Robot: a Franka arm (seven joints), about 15 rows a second.
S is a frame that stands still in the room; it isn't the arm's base.
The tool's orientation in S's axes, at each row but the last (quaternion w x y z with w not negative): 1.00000 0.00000 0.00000 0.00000; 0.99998 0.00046 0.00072 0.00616; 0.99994 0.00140 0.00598 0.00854; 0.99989 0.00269 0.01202 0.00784
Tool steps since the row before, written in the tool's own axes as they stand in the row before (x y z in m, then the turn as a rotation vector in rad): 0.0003 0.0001 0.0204 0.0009 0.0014 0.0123; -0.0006 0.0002 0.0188 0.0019 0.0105 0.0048; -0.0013 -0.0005 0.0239 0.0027 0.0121 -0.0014; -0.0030 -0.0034 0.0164 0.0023 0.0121 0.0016
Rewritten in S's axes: 0.0003 0.0001 0.0204 0.0009 0.0014 0.0123; -0.0006 0.0002 0.0188 0.0018 0.0105 0.0048; -0.0010 -0.0006 0.0239 0.0025 0.0121 -0.0014; -0.0026 -0.0035 0.0164 0.0021 0.0121 0.0016
